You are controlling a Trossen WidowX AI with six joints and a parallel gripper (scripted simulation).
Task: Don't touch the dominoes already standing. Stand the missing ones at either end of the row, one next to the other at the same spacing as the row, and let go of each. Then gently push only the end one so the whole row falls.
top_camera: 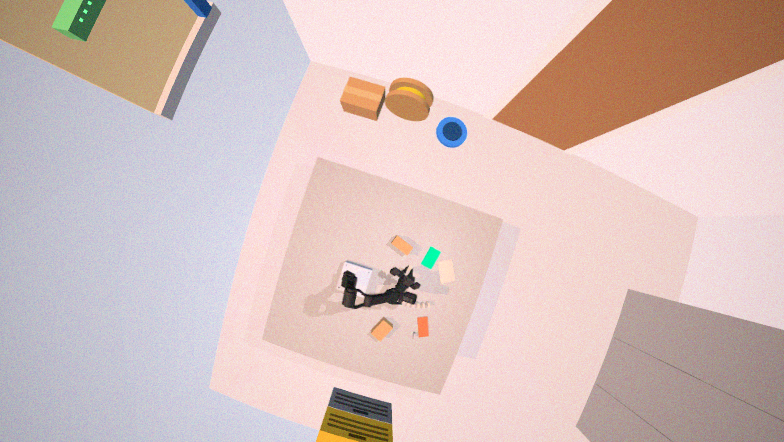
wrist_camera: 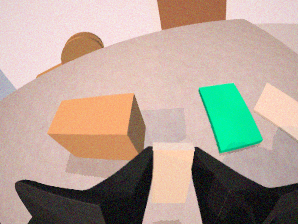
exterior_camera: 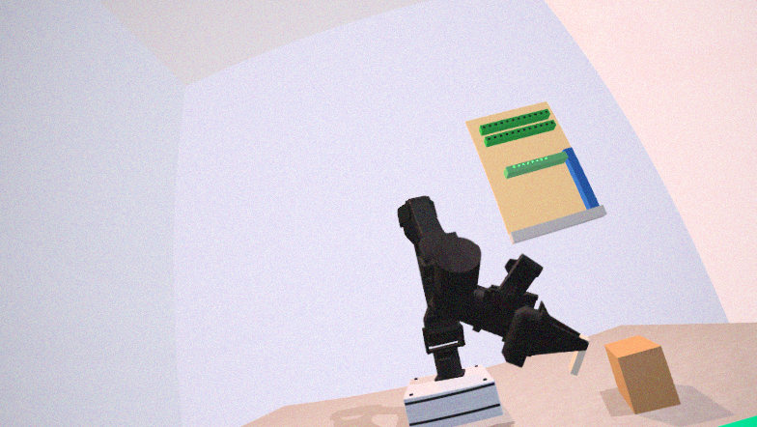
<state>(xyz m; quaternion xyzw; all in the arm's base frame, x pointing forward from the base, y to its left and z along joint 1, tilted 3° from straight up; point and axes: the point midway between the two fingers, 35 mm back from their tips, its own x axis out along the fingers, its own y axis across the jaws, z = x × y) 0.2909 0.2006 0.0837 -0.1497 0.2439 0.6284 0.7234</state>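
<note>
Right now the green tile is 110 mm below my gripper tip, 110 mm ahead of it and 90 mm to the left of it. Also, from my gripper tip: orange-red tile 340 mm to the right, 280 mm ahead, 120 mm below; grey piece 410 mm to the right, 250 mm ahead, 100 mm below; cream card 240 mm ahead, 120 mm below, 60 mm to the left.
</note>
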